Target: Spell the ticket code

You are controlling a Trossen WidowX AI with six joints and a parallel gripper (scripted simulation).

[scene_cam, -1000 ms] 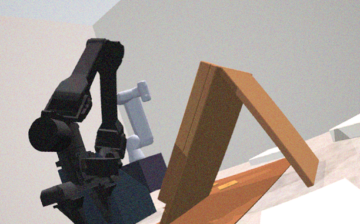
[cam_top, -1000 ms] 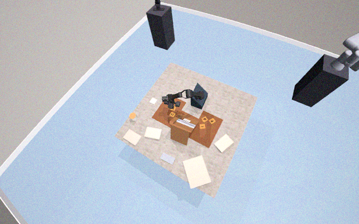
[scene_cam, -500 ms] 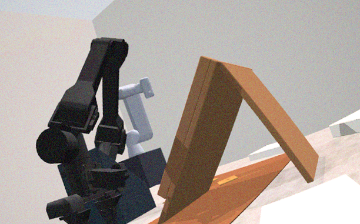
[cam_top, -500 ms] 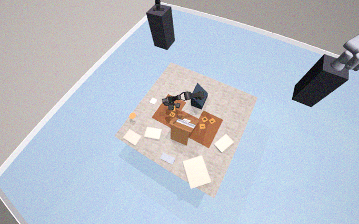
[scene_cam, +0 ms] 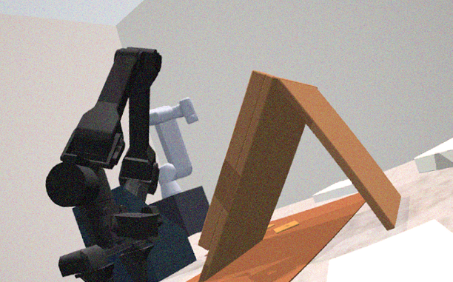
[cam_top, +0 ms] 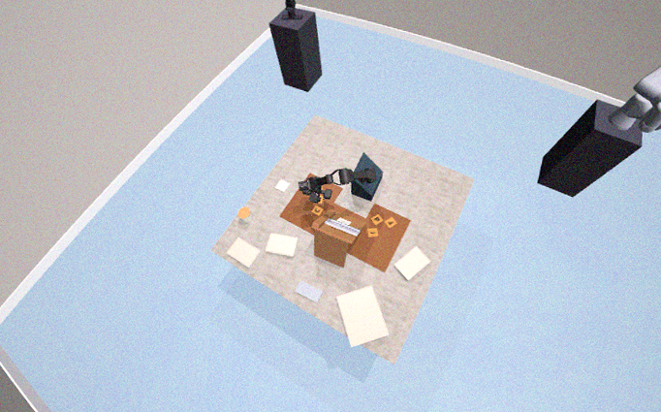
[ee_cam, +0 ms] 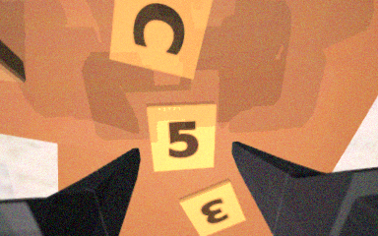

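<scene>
Now: gripper tip 2 cm above the orange tile marked 5. The rest, counted from my gripper tip: c tile: 8 cm ahead, 3 cm to the left, 2 cm below; white ticket: 25 cm to the left, 11 cm ahead, 8 cm above; brown mat: 22 cm to the left, 2 cm below, 1 cm ahead.
</scene>
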